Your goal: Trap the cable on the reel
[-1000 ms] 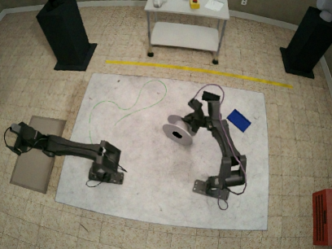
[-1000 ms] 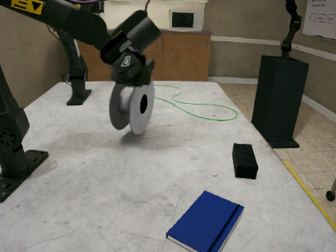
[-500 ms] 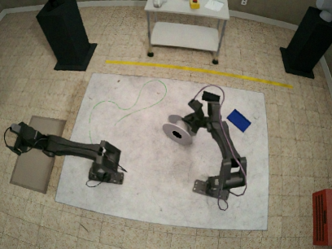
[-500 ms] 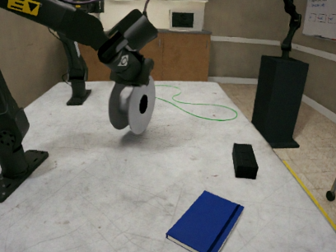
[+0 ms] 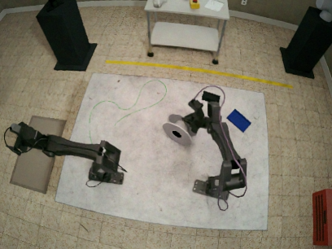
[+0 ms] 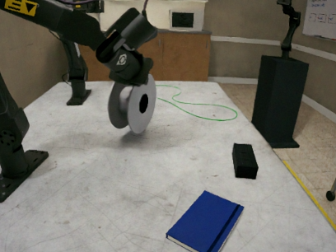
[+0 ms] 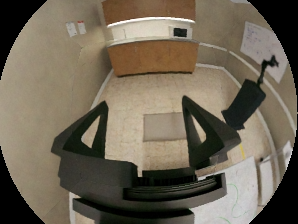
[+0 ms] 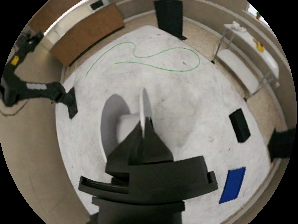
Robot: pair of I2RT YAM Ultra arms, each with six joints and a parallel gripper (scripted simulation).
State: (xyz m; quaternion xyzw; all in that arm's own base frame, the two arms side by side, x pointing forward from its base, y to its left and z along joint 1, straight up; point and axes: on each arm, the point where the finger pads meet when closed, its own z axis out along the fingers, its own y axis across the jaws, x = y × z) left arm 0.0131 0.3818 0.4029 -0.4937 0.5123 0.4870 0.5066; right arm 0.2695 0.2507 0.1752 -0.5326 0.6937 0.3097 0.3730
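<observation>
My right hand is 3 cm past the grey reel, 1 cm to the right of it and 7 cm above it. Also, from my right hand: black block (25 cm ahead, 16 cm to the right, 16 cm below); blue notebook (13 cm ahead, 34 cm to the right, 17 cm below).
</observation>
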